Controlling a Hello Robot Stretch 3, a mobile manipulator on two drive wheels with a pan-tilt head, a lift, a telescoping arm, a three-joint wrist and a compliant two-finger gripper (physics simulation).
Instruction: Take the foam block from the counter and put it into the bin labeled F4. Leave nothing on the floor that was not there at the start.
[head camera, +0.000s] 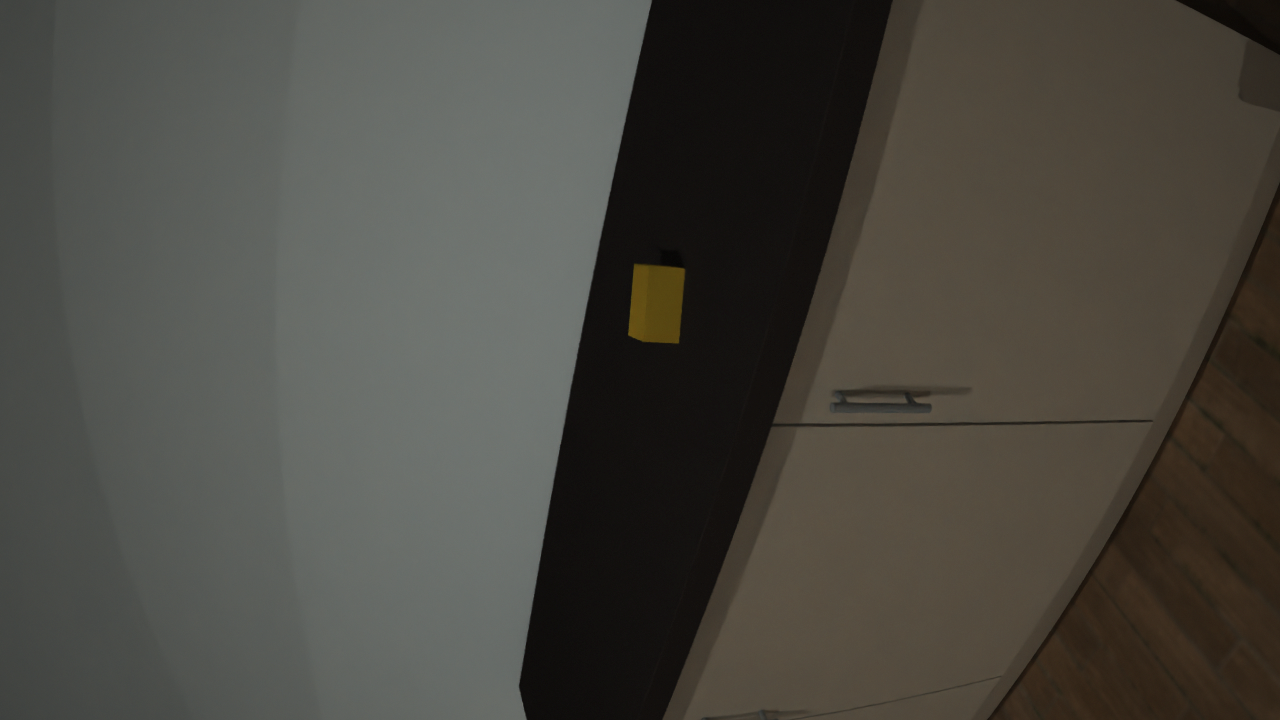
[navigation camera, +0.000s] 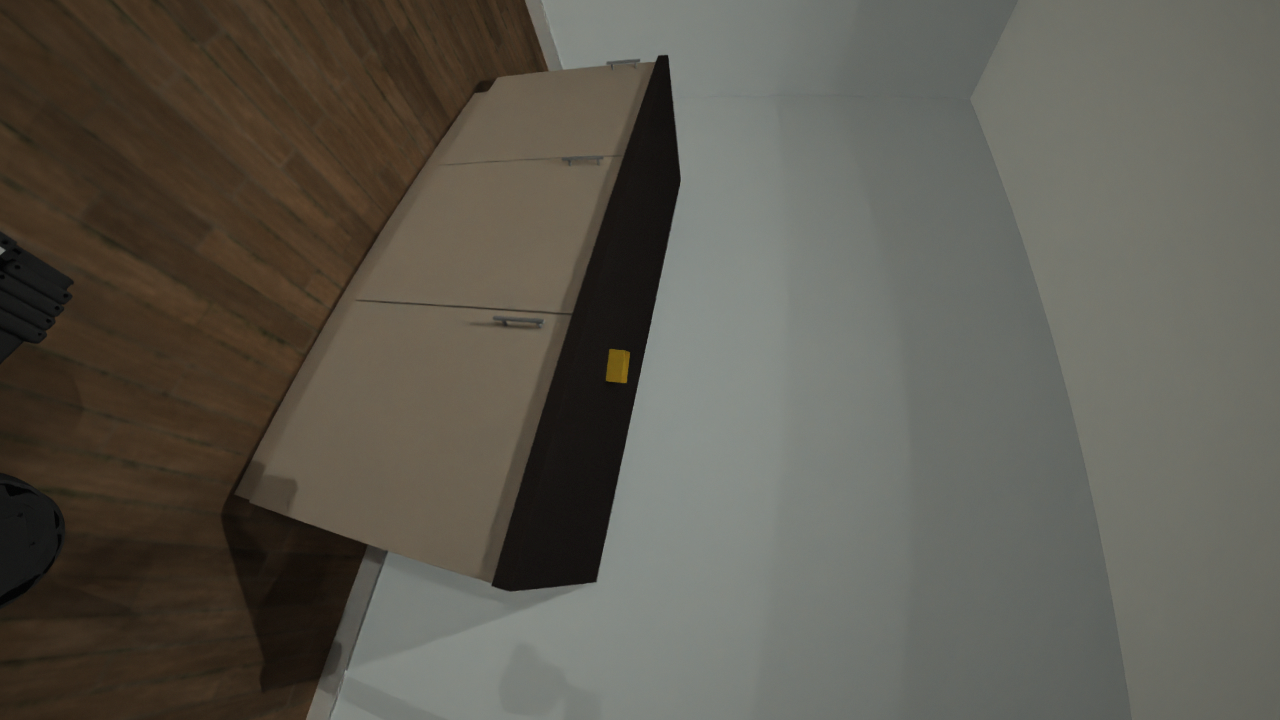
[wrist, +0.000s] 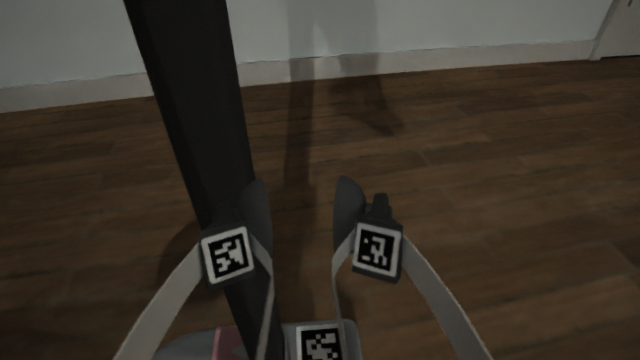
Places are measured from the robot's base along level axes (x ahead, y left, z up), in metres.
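Pixels of known places: gripper, fingertip midpoint: (wrist: 302, 204).
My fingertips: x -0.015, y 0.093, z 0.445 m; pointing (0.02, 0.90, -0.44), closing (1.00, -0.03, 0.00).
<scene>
Behind a point stands the place of what it marks.
The foam block, a yellow block (head camera: 657, 304) {z 0.941, x -0.904, y -0.611 m} (navigation camera: 617, 366) {z 0.940, x -0.904, y -0.610 m}, lies on the dark top of the counter (head camera: 617, 501) {z 0.910, x -0.921, y -0.964 m} (navigation camera: 559, 501) {z 0.910, x -0.854, y -0.219 m}, near its wall side. My gripper (wrist: 302, 204) {z 0.445, x -0.015, y 0.093 m} is open in the wrist view, with a gap between its two fingertips and floor showing through it. It is away from the block, which does not show in the wrist view. The bin labeled F4 does not show in these views.
Beige cabinet doors (head camera: 1011, 232) {z 0.622, x -0.734, y -0.363 m} (navigation camera: 402, 402) {z 0.491, x -0.737, y -0.344 m} with grey bar handles form the counter's front. A pale wall (head camera: 429, 313) {z 1.166, x -1.299, y -0.916 m} (navigation camera: 760, 402) {z 1.357, x -1.316, y -0.768 m} stands behind it. The robot's dark mast (wrist: 200, 110) {z 0.493, x -0.064, y 0.116 m} rises left of the fingers. Dark robot parts (navigation camera: 26, 304) {z 0.675, x -0.108, y -0.132 m} show at the navigation view's left edge.
</scene>
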